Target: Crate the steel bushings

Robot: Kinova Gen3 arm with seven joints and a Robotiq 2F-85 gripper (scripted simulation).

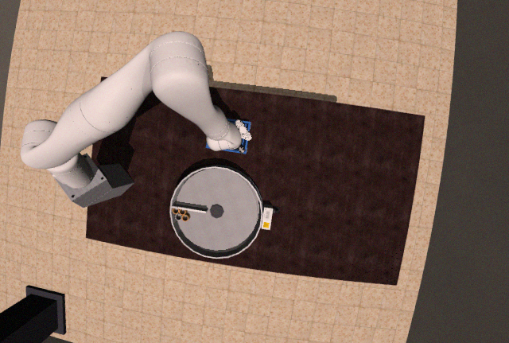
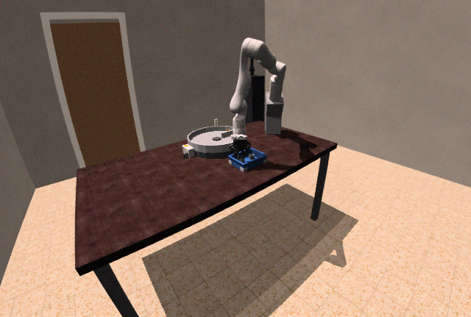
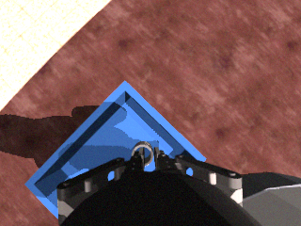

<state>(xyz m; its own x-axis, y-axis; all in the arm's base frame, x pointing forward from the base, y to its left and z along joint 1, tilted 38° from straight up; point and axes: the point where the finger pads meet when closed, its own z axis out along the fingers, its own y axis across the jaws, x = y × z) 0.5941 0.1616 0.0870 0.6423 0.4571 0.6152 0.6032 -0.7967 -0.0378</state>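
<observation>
My gripper is now 4 cm past the blue crate, 2 cm to the right of it and 2 cm above it. Also, from my hand: round grey turning table 33 cm to the right, 6 cm behind, 1 cm above.
</observation>
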